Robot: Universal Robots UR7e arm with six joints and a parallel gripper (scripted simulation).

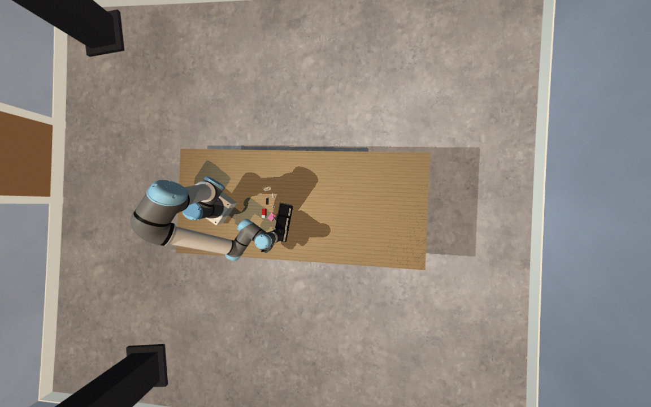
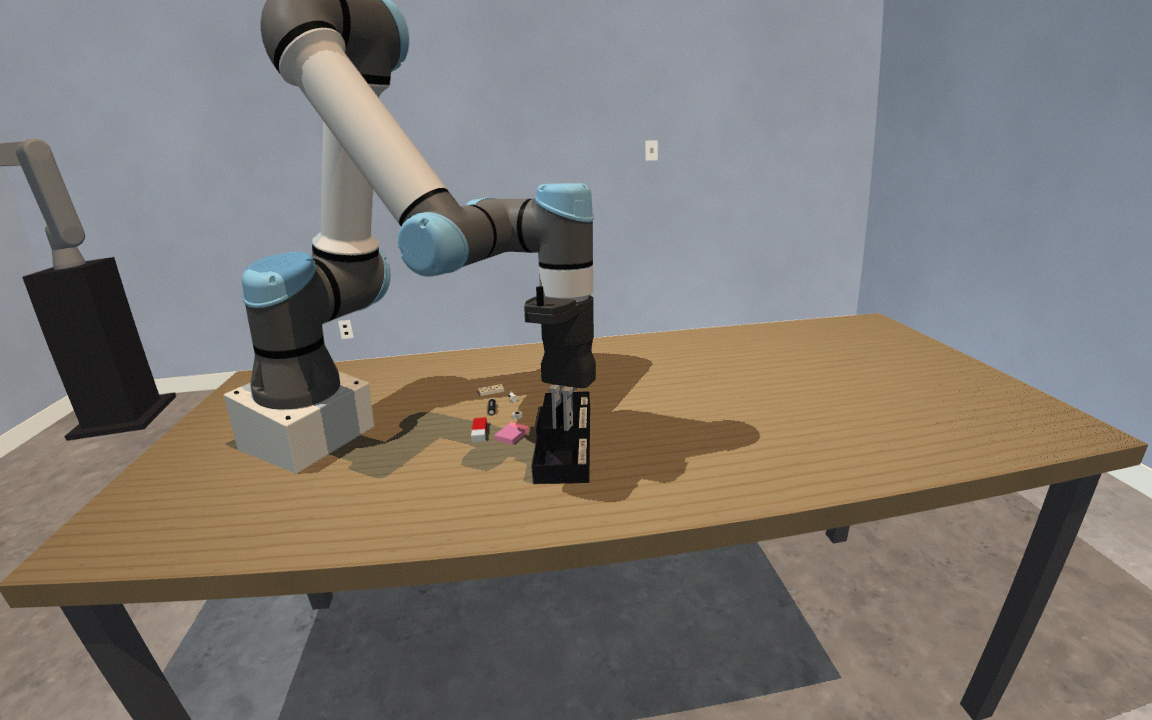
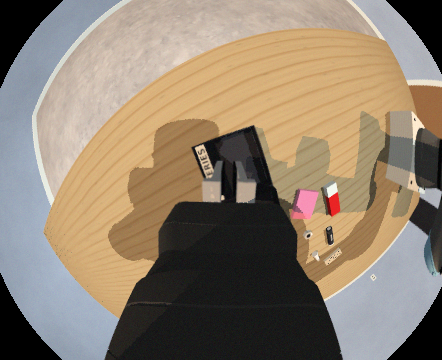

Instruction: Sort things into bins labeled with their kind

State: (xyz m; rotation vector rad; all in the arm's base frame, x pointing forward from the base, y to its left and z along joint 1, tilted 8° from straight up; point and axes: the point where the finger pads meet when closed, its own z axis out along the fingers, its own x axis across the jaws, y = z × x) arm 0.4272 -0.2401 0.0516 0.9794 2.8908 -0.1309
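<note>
My gripper is now 9 cm to the right of the black bin tray, 7 cm above it and 2 cm short of it. Round my hand: red block 16 cm to the left, 12 cm behind, 9 cm below; then hex nut 20 cm to the left, 9 cm below, 4 cm behind; then pink eraser 14 cm to the left, 9 cm below, 6 cm behind.
</note>
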